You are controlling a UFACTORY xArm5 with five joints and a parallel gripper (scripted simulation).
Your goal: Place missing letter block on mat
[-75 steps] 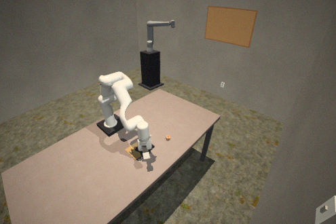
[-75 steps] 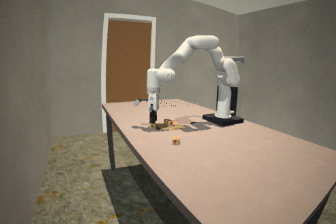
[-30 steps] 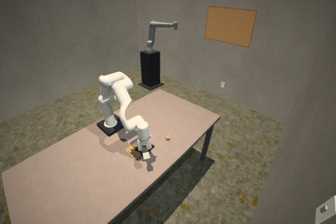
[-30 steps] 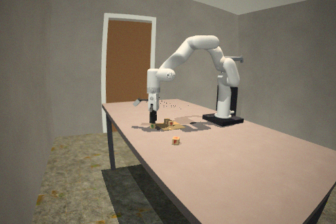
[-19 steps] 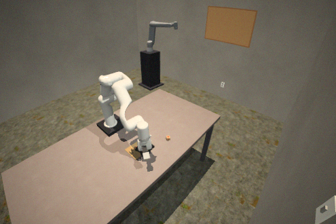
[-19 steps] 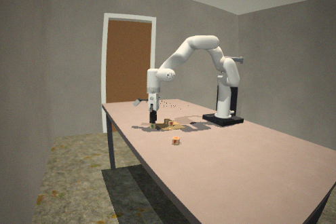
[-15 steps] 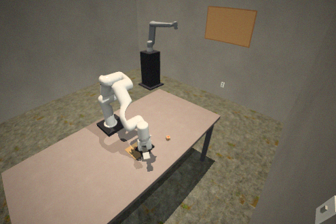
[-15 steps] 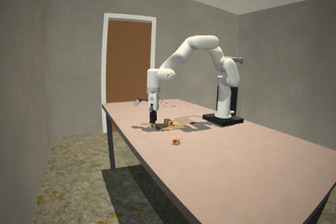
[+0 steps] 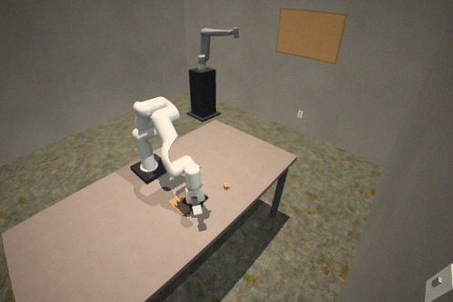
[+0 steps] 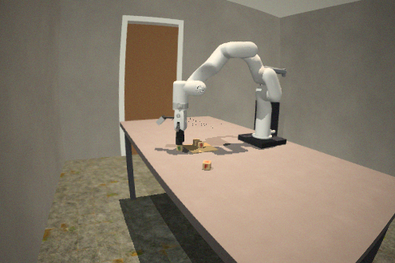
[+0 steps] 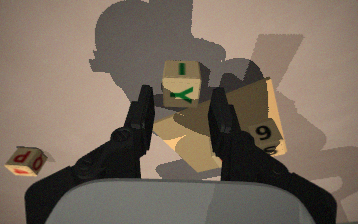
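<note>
Right now the tan letter block is 4 cm below my hand. From my hand the other things lie so: dark S block 11 cm behind, 5 cm to the right, 4 cm below; red E block 11 cm behind, 4 cm below; tan mat 11 cm behind, 5 cm below.
</note>
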